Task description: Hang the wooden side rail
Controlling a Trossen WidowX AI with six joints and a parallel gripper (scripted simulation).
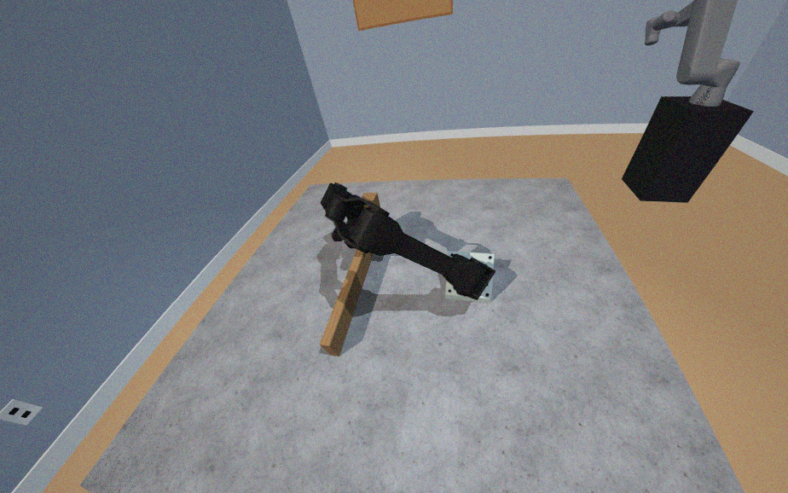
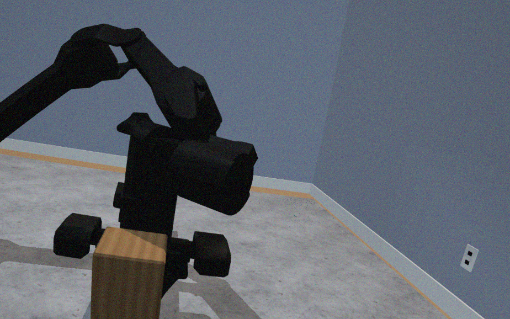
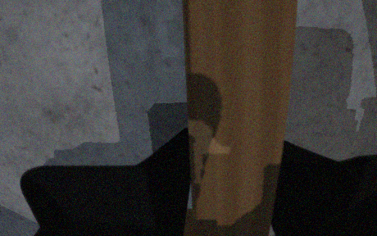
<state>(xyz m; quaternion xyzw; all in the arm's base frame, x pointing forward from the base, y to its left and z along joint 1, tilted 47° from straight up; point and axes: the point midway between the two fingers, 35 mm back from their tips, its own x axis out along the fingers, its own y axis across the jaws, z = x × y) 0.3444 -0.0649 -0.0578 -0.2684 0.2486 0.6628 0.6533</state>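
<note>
My gripper tip is now 12 cm to the left of the wooden headboard post and 5 cm below it.
</note>
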